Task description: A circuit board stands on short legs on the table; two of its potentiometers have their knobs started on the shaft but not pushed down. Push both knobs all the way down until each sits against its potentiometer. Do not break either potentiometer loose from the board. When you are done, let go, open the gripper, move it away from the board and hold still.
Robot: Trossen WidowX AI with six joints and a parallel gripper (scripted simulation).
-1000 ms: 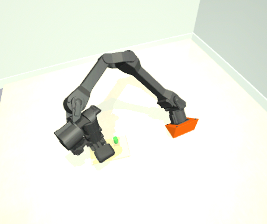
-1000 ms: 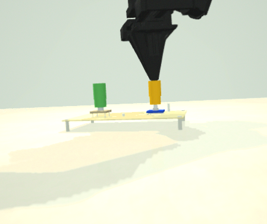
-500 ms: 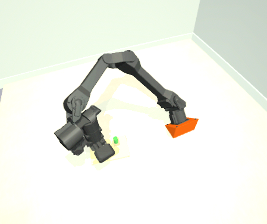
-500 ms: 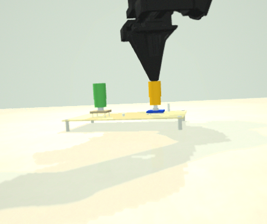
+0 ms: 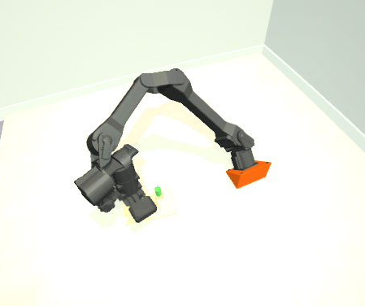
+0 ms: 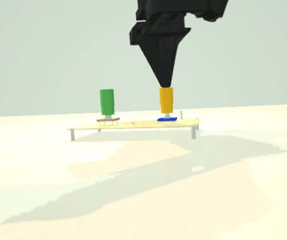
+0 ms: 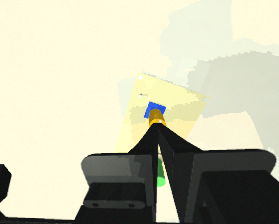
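Right now my gripper tip is 10 mm above the orange knob. Also, from my gripper tip: green knob 80 mm behind, 10 mm to the right, 20 mm below.
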